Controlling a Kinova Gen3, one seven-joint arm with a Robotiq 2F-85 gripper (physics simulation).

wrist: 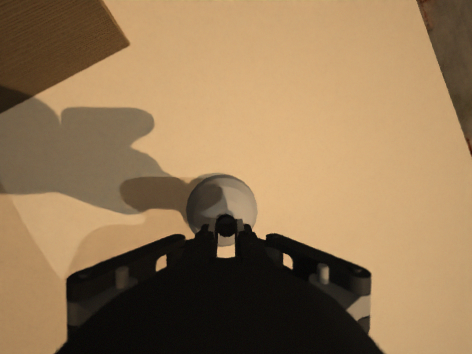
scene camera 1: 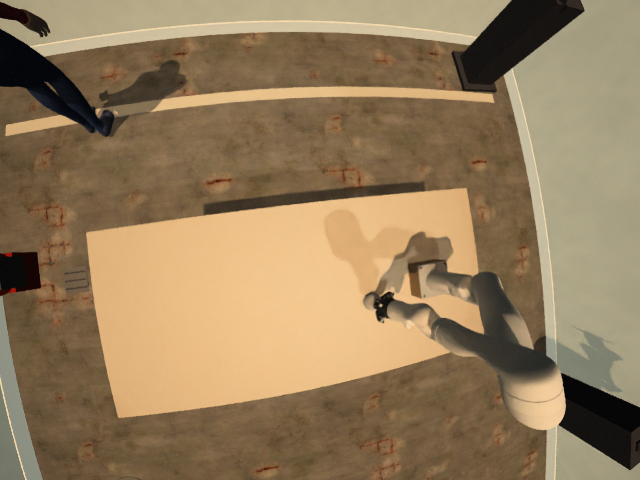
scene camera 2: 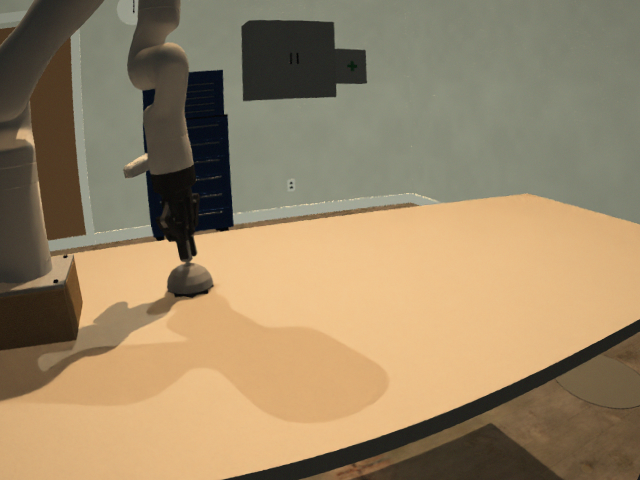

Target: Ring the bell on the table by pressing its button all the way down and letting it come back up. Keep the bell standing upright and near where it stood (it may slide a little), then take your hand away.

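Places are measured from the arm's base along level axes (x ahead, y left, z up), in centimetres.
Where they show: gripper, fingertip midpoint: (wrist: 226, 229) (scene camera 1: 375, 303) (scene camera 2: 189, 258); arm's base at its link origin: (scene camera 1: 434, 280) (scene camera 2: 26, 272).
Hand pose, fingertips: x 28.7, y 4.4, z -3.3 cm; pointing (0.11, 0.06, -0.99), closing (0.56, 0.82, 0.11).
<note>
Each offset is from my fingertips to the centre of the thing. Level surfaces: height alone.
The bell, a grey dome @[dx -0.4, dy +0.3, dz -2.4 cm] (scene camera 1: 370, 300) (scene camera 2: 189, 280) (wrist: 218, 196) on a dark foot, stands upright on the pale table @[dz -5.7 cm] (scene camera 1: 206, 310) (scene camera 2: 439, 268) (wrist: 320, 125). Its black button @[dx -0.5, dy +0.3, dz +0.4 cm] (wrist: 226, 225) shows between the fingertips in the wrist view; in scene camera 2 the fingers hide most of it. My gripper (scene camera 1: 380, 305) (scene camera 2: 187, 256) (wrist: 226, 229) points down over the bell. Its fingers are close together on both sides of the button, with their tips just above the dome. How far the button is pressed cannot be told.
The robot's base block (scene camera 1: 415, 280) (scene camera 2: 38, 320) (wrist: 50, 42) stands on the table near the bell. The arm's shadow falls around the bell. A blue drawer cabinet (scene camera 2: 212, 170) stands beyond the table. A person (scene camera 1: 62, 95) stands on the floor away from the table.
</note>
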